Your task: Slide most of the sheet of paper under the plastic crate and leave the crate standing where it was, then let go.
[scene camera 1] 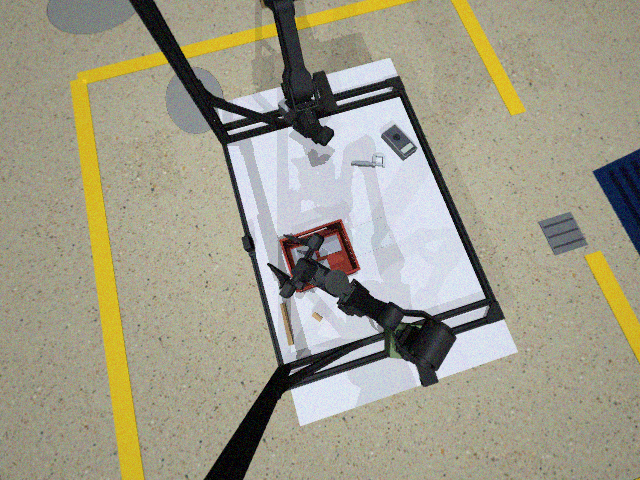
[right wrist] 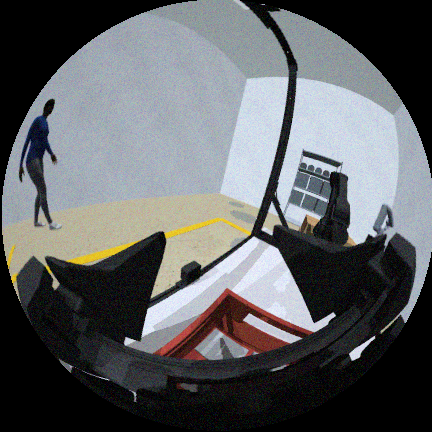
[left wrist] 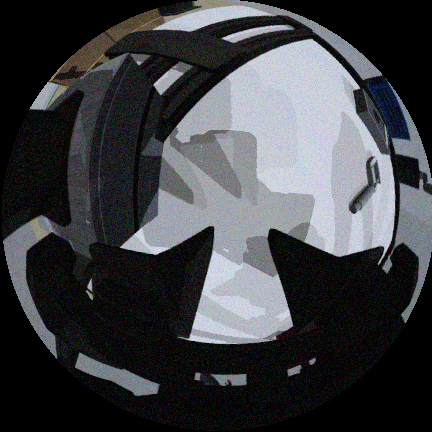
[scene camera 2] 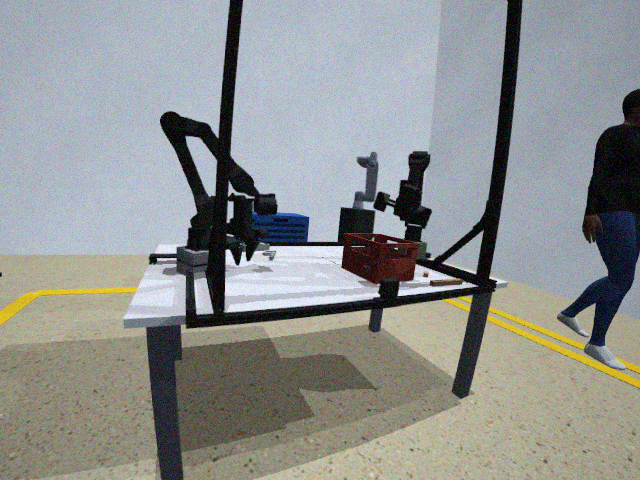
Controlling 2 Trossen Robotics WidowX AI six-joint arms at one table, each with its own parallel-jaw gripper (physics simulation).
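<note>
The red plastic crate (scene camera 1: 350,246) (scene camera 2: 379,263) (right wrist: 265,334) stands upright on the table. The white sheet of paper (scene camera 1: 369,238) is hard to tell from the white table; faint dotted lines right of the crate in scene camera 1 look like its edges. How far it reaches under the crate is hidden. My left gripper (scene camera 2: 244,261) (left wrist: 241,232) is half open and empty, pointing down low over the table, well away from the crate. My right gripper (scene camera 1: 277,251) (right wrist: 220,233) is wide open and empty, raised above the crate's left side in scene camera 1.
A grey device (scene camera 1: 398,141) and a small grey tool (scene camera 1: 364,163) (left wrist: 364,195) lie at the upper right. A wooden strip (scene camera 1: 287,323) (scene camera 2: 446,282) and small block (scene camera 1: 317,316) (scene camera 2: 425,273) lie below the crate in scene camera 1. A black frame (scene camera 1: 447,198) borders the table.
</note>
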